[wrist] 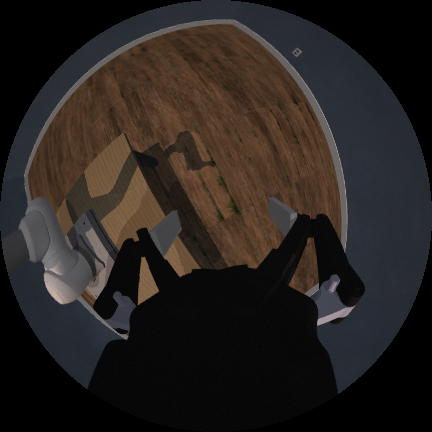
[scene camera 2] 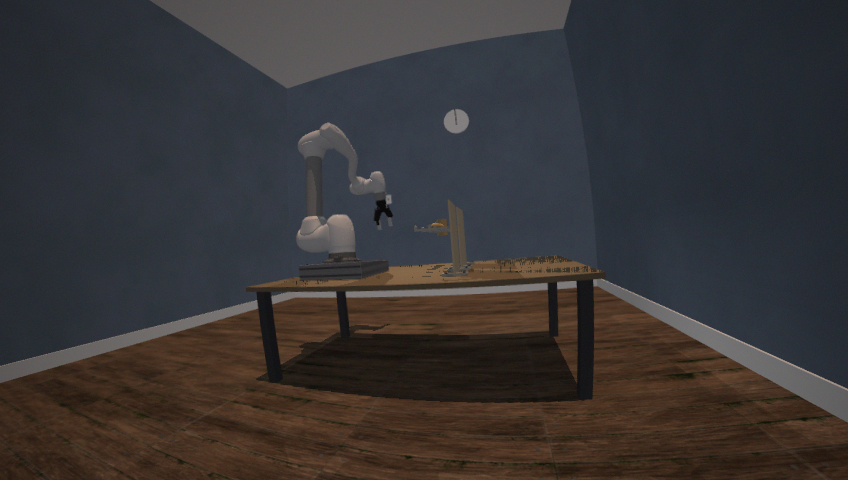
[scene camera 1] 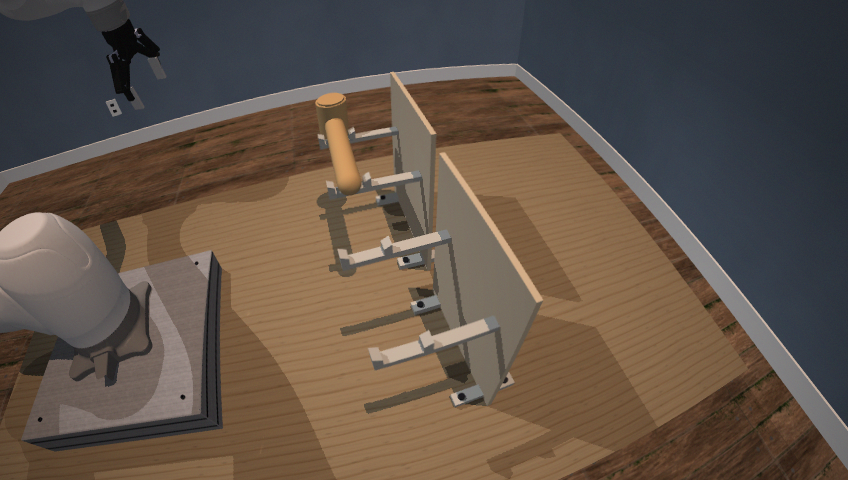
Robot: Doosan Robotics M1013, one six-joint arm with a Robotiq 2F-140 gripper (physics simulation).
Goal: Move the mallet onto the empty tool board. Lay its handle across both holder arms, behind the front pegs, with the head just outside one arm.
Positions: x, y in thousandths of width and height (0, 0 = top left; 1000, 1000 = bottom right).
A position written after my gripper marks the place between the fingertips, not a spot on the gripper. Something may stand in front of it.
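Observation:
My gripper (scene camera 1: 179, 193) (wrist: 517, 494): open, holding nothing. Wooden mallet (scene camera 1: 391, 226), in sight. Wrist view misses the mallet, hidden by my gripper. Tool board (scene camera 1: 577, 630). Another tool board (scene camera 1: 489, 295).

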